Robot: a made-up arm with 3 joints. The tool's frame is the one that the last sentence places. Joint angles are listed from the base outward.
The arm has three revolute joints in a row. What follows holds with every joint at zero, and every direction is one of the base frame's.
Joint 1 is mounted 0.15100 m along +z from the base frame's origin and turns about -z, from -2.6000 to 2.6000 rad.
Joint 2 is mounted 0.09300 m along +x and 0.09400 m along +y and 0.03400 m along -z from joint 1 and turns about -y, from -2.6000 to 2.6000 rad.
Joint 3 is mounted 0.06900 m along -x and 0.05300 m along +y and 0.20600 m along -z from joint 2 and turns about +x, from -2.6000 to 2.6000 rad.
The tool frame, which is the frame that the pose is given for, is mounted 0.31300 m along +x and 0.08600 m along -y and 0.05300 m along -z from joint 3; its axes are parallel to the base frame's.
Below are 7 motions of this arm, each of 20 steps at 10 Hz.
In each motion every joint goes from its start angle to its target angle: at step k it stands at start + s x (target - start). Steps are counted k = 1, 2, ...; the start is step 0. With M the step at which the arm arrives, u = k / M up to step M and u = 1 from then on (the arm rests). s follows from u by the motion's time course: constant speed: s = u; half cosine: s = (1 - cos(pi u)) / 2; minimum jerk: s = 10 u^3 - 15 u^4 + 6 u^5.
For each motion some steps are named. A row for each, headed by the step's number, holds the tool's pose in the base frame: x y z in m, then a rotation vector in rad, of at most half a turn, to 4 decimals.
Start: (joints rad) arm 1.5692 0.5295 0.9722
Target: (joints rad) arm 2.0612 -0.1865 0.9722
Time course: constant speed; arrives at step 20
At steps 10, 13, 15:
10: 0.0447 -0.4088 -0.1438 0.5317 -0.9688 -1.5691
13: 0.0238 -0.3828 -0.1737 0.5986 -0.9427 -1.6882
15: 0.0126 -0.3635 -0.1917 0.6464 -0.9273 -1.7659

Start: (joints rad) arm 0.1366 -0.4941 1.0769
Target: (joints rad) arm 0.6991 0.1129 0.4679
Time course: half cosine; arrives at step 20
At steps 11, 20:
11: 0.3133 -0.0244 -0.2174 0.7434 -0.0328 -0.4925
20: 0.3425 -0.1650 -0.1457 0.4087 -0.2692 -0.6590

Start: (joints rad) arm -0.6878 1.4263 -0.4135
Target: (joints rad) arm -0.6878 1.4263 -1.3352
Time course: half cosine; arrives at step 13
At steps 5, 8, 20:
5: 0.2143 0.2372 0.3311 -0.0898 -1.4589 0.0541
8: 0.1839 0.2257 0.3356 -0.3561 -1.4575 -0.1851
20: 0.1542 0.2242 0.3391 -0.5971 -1.4315 -0.4040

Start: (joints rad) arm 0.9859 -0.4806 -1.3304
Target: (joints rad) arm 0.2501 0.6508 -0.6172
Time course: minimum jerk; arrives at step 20
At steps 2, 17, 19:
2: 0.2007 -0.1651 -0.1145 -0.9658 0.9716 -0.5130
17: 0.4040 -0.0636 0.0982 -0.6955 -0.5150 -0.4501
19: 0.4066 -0.0565 0.1058 -0.6744 -0.5526 -0.4356

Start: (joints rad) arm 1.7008 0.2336 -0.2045
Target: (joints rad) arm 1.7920 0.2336 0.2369
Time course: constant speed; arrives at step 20
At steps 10, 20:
10: -0.0073 -0.3954 -0.0798 -0.1920 -0.1849 -1.7356
20: -0.0126 -0.4017 -0.0967 -0.0391 -0.3759 -1.7461

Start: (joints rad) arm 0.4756 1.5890 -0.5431
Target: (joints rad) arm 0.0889 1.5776 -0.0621
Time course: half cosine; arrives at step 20
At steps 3, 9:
3: 0.2882 -0.0896 0.3646 -0.7588 -1.4526 -0.7597
9: 0.3165 -0.0515 0.3640 -0.5118 -1.5232 -0.5121

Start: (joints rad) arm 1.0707 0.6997 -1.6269
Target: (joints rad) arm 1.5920 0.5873 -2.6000
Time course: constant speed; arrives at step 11
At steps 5, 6, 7, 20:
5: 0.2280 -0.3021 0.1806 -2.0652 1.0146 -1.4176
6: 0.2223 -0.3112 0.1780 -2.1096 1.1586 -1.4064
7: 0.2162 -0.3209 0.1748 -2.1480 1.3065 -1.3862
20: 0.1857 -0.3646 0.1554 2.1730 -1.8763 1.1727

